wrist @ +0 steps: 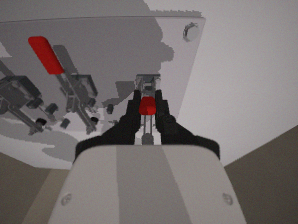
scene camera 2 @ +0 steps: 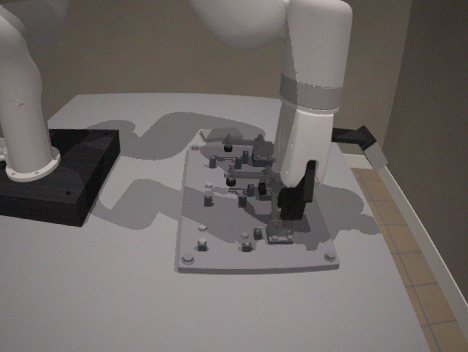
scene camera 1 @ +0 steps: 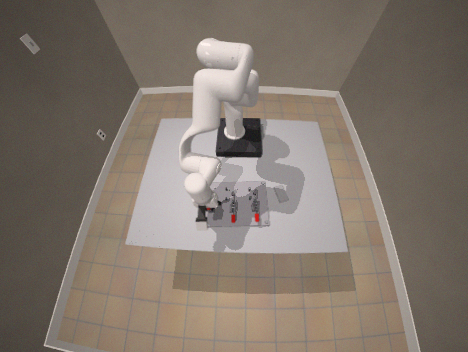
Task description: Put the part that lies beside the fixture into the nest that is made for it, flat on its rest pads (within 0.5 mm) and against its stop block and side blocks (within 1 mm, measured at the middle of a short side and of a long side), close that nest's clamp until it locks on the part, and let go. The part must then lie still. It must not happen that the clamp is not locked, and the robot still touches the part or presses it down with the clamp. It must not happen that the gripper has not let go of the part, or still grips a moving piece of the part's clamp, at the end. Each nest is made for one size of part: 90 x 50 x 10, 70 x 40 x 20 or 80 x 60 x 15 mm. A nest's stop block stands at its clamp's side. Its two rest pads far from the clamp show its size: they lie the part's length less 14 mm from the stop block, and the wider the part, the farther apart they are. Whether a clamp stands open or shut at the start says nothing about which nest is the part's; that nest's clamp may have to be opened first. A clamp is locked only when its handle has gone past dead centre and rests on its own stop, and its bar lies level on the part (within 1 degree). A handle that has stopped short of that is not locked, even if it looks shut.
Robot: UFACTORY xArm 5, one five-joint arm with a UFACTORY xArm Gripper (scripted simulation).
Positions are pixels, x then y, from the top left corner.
A grey fixture plate (wrist: pixel 111 49) is 17 cm from the lens.
